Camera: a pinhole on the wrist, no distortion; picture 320 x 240 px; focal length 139.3 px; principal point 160.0 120.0 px. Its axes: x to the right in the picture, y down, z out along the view. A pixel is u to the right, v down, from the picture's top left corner.
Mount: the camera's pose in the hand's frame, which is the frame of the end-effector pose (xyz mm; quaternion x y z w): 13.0 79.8 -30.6 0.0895 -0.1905 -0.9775 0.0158
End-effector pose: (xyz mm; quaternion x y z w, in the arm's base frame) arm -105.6 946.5 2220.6 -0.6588 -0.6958 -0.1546 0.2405
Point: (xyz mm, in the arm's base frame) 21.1 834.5 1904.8
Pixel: 278.2 129.8
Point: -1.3 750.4 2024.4
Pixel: outside the picture
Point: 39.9 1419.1 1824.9
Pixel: 91.7 141.9
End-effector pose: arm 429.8 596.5 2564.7 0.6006 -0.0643 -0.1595 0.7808
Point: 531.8 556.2 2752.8
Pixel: 29.8 31.4
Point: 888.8 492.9 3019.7
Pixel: outside the picture
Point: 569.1 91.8 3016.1
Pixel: 75.1 113.3
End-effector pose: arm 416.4 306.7 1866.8 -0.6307 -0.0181 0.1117 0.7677
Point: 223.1 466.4 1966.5
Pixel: outside the picture
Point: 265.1 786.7 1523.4
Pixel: 141.8 77.4
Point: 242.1 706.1 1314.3
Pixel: 146.4 14.8
